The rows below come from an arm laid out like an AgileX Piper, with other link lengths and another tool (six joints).
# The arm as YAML. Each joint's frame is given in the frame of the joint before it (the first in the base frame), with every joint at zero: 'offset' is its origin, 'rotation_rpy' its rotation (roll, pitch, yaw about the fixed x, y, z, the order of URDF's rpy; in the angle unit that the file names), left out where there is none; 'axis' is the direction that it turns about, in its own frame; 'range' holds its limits. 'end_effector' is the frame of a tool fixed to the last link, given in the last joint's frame.
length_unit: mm
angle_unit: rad
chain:
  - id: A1
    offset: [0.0, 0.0, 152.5]
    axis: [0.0, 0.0, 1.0]
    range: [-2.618, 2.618]
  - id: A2
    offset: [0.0, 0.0, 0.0]
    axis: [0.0, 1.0, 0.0]
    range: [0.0, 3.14]
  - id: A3
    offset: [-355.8, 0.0, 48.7]
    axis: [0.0, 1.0, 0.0]
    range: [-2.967, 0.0]
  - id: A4
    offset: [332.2, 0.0, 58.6]
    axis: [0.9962, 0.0, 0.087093]
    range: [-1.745, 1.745]
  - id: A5
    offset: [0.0, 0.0, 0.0]
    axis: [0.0, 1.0, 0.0]
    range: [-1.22, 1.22]
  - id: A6
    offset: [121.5, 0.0, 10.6]
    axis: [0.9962, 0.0, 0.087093]
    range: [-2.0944, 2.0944]
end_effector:
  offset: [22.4, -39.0, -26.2]
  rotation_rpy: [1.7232, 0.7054, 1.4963]
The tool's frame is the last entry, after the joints.
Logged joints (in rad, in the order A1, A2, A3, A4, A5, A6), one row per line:
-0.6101 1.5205 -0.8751 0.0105 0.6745 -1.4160
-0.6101 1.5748 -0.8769 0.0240 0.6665 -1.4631
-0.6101 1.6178 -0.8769 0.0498 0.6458 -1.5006
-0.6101 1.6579 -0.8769 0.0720 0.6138 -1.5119
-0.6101 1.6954 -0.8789 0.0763 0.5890 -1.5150
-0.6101 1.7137 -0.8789 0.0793 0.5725 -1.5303
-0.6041 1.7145 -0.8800 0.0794 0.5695 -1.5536
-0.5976 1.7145 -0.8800 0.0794 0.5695 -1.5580
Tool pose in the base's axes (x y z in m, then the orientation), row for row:
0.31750 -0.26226 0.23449 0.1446 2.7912 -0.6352
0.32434 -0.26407 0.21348 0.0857 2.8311 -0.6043
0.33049 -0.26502 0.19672 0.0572 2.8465 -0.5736
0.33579 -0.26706 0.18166 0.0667 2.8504 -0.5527
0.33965 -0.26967 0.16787 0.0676 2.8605 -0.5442
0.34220 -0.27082 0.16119 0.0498 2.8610 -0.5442
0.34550 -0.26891 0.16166 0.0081 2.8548 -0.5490
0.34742 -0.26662 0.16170 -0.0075 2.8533 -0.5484
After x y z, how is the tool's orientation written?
As a rotation vector, in radians.
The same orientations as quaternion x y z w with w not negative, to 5 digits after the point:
0.04997 0.96461 -0.21952 0.13725
0.02937 0.97019 -0.20709 0.12242
0.01956 0.97321 -0.19611 0.11838
0.02280 0.97455 -0.18897 0.11839
0.02306 0.97568 -0.18562 0.11425
0.01699 0.97582 -0.18561 0.11419
0.00277 0.97526 -0.18755 0.11697
-0.00256 0.97519 -0.18743 0.11776

